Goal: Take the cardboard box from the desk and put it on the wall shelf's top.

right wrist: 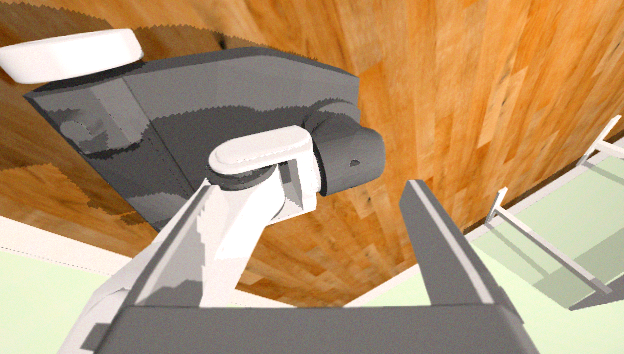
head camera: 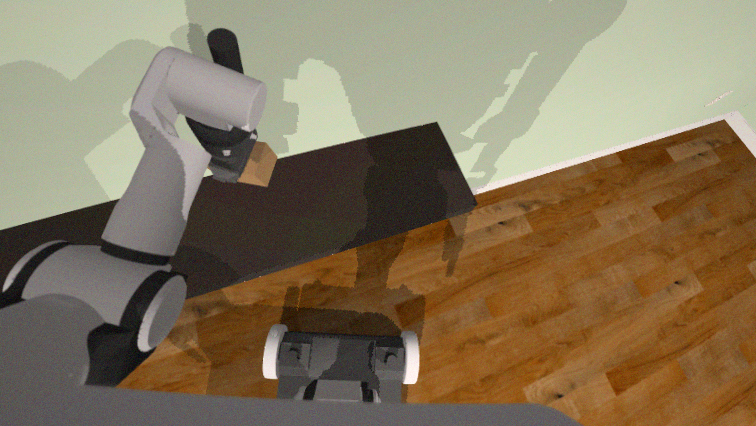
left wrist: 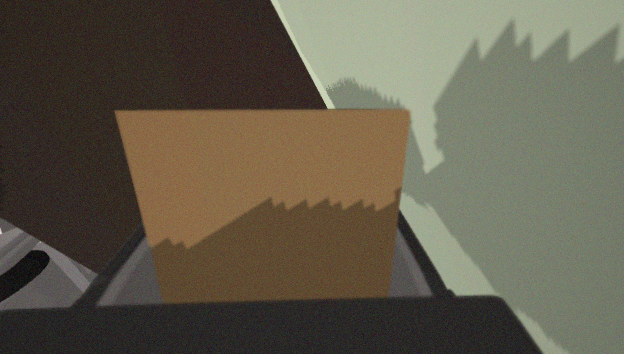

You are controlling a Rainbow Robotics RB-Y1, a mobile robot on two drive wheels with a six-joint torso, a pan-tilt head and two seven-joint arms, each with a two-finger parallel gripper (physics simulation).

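Where they show: left gripper, fingertip midpoint: [head camera: 239, 163] [left wrist: 285, 189]; right gripper, fingertip midpoint: [right wrist: 312, 194]; robot's base, origin of the base link: [head camera: 343, 352].
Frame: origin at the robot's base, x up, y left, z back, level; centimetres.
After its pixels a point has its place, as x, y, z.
Note:
The cardboard box [head camera: 262, 165] {87.6, 17.9, -39.4} [left wrist: 265, 160] {87.9, 27.1, -41.4} is light brown and held in my left gripper [head camera: 244, 170] {83.9, 24.0, -41.6} [left wrist: 275, 260], which is shut on it. In the head camera, the box shows in front of the back part of the wall shelf's dark top [head camera: 317, 201] {75.1, 8.2, -38.0} [left wrist: 100, 75] {75.1, 30.4, -31.2}; whether the two touch cannot be told. In the left wrist view, the shelf top lies beyond the box at the left, with wall at the right. The left fingertips are hidden by the box. My right gripper [right wrist: 312, 194] {56.6, -22.4, 28.8} is open and empty in the right wrist view. The desk cannot be made out for certain.
A pale green wall [head camera: 581, 95] {72.2, -72.9, -85.3} [left wrist: 525, 175] runs along the shelf's back edge. My wheeled base [head camera: 343, 354] {19.1, -0.2, -0.7} [right wrist: 225, 85] {17.0, -18.1, 23.9} is on the wood floor [head camera: 608, 275] {0.1, -137.3, -40.1} [right wrist: 475, 75] {0.1, -1.7, 123.8}. A frame with thin light bars [right wrist: 550, 247] {52.5, 140.9, 242.0} stands at the right of the right wrist view.

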